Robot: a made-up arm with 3 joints. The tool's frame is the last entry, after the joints. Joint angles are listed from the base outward. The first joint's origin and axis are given. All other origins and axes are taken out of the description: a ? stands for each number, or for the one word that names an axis. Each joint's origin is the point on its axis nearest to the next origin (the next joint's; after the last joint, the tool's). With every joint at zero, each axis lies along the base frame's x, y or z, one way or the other. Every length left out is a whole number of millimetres.
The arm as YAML. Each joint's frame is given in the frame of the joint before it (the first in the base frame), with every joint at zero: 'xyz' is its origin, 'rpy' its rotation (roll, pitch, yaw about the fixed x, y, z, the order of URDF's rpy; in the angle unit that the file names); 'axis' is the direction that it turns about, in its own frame. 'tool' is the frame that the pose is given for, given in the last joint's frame.
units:
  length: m
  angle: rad
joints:
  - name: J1
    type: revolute
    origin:
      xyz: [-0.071, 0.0, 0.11]
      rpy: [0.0, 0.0, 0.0]
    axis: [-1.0, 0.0, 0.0]
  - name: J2
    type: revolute
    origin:
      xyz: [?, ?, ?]
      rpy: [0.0, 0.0, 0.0]
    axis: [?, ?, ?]
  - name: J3
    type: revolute
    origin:
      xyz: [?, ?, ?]
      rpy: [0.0, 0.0, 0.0]
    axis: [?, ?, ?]
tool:
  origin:
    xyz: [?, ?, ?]
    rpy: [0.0, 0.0, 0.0]
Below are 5 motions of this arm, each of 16 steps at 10 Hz.
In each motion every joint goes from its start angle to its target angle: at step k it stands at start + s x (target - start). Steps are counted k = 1, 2, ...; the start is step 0. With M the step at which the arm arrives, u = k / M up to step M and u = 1 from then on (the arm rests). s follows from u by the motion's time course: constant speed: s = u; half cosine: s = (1 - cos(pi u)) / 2; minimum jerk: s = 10 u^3 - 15 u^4 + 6 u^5.
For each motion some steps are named. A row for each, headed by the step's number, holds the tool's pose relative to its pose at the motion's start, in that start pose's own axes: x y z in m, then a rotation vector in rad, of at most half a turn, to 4 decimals.
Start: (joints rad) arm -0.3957 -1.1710 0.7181
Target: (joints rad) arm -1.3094 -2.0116 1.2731
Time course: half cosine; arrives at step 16
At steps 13, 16:
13: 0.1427 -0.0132 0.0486 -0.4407 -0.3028 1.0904
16: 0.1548 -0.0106 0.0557 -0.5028 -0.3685 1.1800

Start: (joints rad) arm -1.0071 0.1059 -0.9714
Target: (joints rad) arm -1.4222 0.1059 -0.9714
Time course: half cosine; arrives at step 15
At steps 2, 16:
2: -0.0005 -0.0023 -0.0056 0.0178 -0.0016 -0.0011
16: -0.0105 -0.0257 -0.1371 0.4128 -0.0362 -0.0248

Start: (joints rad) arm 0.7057 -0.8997 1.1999
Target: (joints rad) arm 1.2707 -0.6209 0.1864
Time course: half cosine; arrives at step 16
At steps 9, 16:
9: -0.0443 -0.0383 -0.0222 0.3697 0.0899 -0.2836
16: -0.0834 -0.0549 -0.0353 0.5837 0.0412 -0.4773

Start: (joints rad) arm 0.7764 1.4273 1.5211
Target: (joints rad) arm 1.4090 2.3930 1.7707
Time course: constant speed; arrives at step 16
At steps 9, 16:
9: 0.0954 0.0714 -0.0484 -0.0895 -0.3463 -0.5448
16: 0.1943 0.1025 -0.0374 -0.0043 -0.5467 -0.9739

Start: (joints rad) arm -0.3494 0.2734 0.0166
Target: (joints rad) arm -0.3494 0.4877 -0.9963
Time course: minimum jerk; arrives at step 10
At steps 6, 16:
6: 0.0140 -0.0360 -0.0778 0.6901 -0.1412 0.0482
16: 0.0283 -0.0378 -0.1179 1.0089 -0.1974 0.1053

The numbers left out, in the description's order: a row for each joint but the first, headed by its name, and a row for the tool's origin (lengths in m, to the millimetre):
J2: xyz 0.0 -0.185 -0.055, axis 0.0 -1.0 0.0
J3: xyz -0.149 0.0 -0.109, axis -1.0 0.0 0.0
tool: xyz 0.0 -0.061 0.079

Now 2 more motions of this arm.
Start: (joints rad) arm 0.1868 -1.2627 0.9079
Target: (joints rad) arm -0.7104 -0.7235 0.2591
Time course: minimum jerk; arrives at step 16
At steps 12, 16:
12: 0.1846 0.0838 -0.0894 0.9708 -0.8003 0.3108
16: 0.2076 0.1046 -0.0860 1.0965 -0.8759 0.3740

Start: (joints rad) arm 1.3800 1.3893 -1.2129
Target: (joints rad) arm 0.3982 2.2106 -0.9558
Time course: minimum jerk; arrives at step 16
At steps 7, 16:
7: -0.0423 -0.0138 -0.0967 -0.0877 -0.4711 0.1363
16: -0.0557 -0.0028 -0.2264 -0.4521 -1.2289 0.2081

